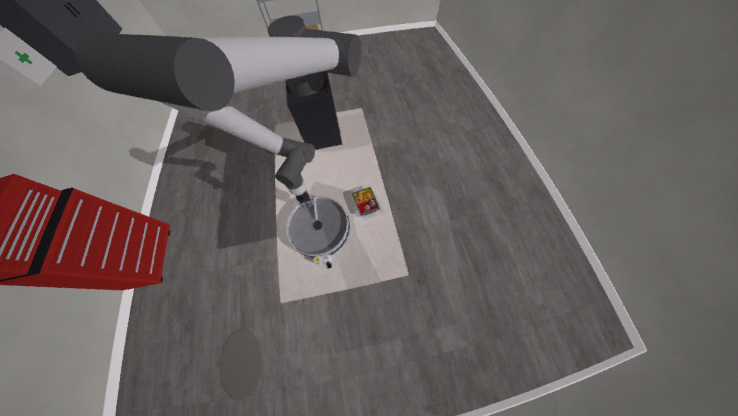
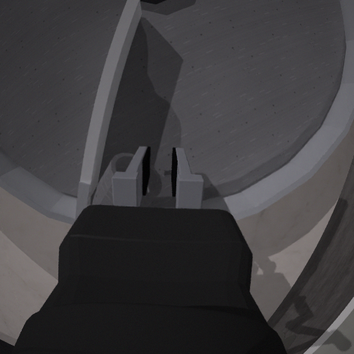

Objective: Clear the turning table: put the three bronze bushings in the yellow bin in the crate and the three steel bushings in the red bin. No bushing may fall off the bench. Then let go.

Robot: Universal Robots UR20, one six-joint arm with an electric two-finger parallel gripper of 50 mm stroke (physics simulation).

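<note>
The grey turning table has a raised rim and a pale bar running inward from its edge. My gripper is low over the rim side beside the bar, its fingers partly apart with a gap. A grey ring-shaped bushing shows faintly between the bar and the left finger, partly hidden by that finger. A dim curved shape lies between the fingers; I see no bushing clamped. The crate holds a yellow bin with bronze-coloured pieces and a red bin with grey pieces.
The turning table and crate stand on a pale bench, the crate to the right. A small white box with a yellow spot and a black part sits at the table's near edge. The black robot pedestal is behind. A red cabinet stands left.
</note>
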